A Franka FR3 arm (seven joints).
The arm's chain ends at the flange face. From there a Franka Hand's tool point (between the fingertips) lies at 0.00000 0.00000 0.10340 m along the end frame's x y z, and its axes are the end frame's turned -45 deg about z.
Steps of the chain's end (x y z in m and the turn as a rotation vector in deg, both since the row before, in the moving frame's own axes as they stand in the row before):
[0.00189, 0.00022, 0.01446, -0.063, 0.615, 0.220]
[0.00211, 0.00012, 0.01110, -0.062, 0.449, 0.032]
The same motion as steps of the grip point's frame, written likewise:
[0.00188, 0.00236, 0.01445, -0.479, 0.390, 0.220]
[0.00190, 0.00223, 0.01110, -0.361, 0.274, 0.032]

